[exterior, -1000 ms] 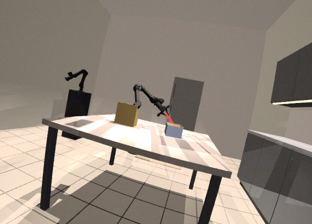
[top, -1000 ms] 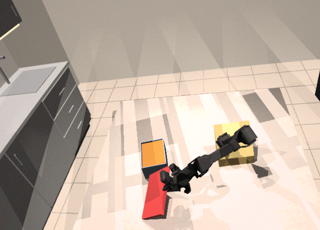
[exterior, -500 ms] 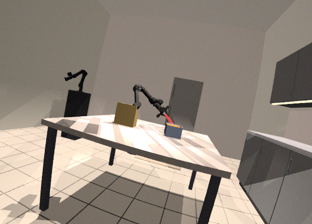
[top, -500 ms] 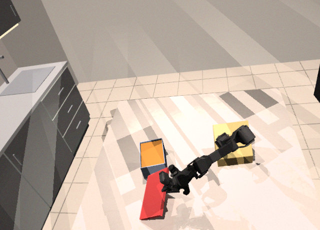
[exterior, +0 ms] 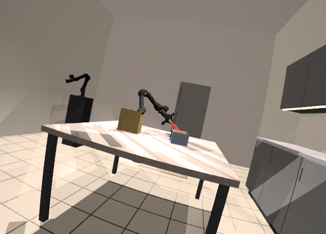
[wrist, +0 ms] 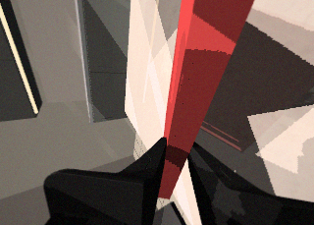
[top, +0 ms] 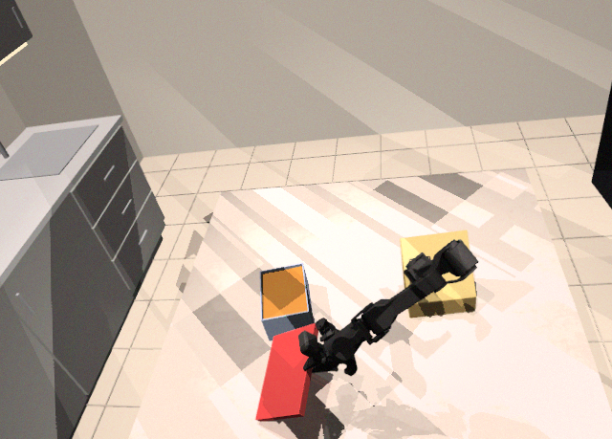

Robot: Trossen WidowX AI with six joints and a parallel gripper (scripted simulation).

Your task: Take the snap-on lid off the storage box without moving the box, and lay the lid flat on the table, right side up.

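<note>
The red lid lies 60 mm ahead of my gripper tip, 40 mm below it and 30 mm to the right of it. From my gripper tip the other things lie so: storage box (320 mm to the right, 80 mm below, 80 mm ahead).
</note>
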